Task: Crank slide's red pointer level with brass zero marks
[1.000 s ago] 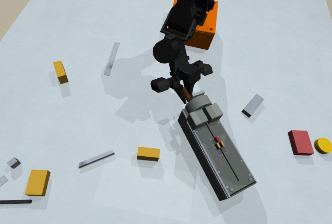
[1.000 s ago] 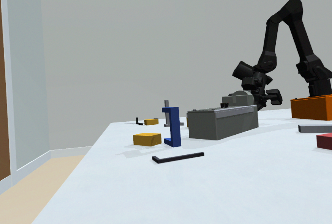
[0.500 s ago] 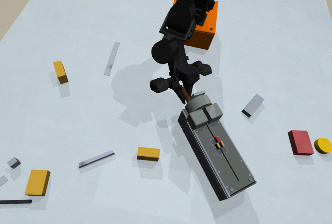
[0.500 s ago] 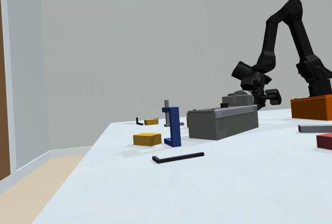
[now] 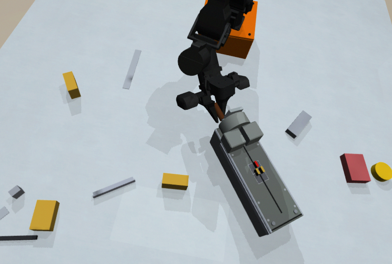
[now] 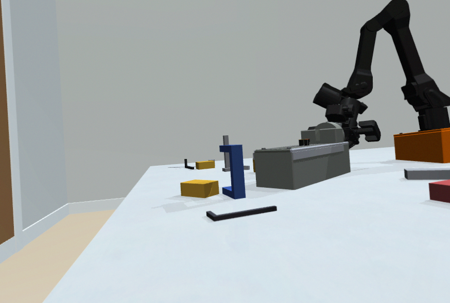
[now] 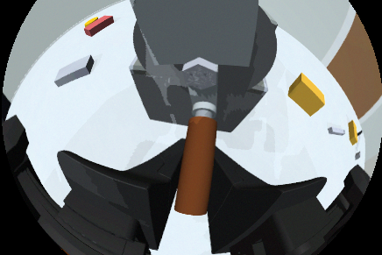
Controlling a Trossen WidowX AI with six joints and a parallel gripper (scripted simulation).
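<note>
My gripper tip is now 2 cm below the brown handle, 1 cm to the left of it and 1 cm past it. The rest, counted from my gripper tip: red pointer: 11 cm to the left, 10 cm ahead, 5 cm above; grey block: 21 cm to the left, 11 cm behind, 3 cm below; blue clamp: 28 cm ahead, 26 cm to the left, 2 cm above.
</note>
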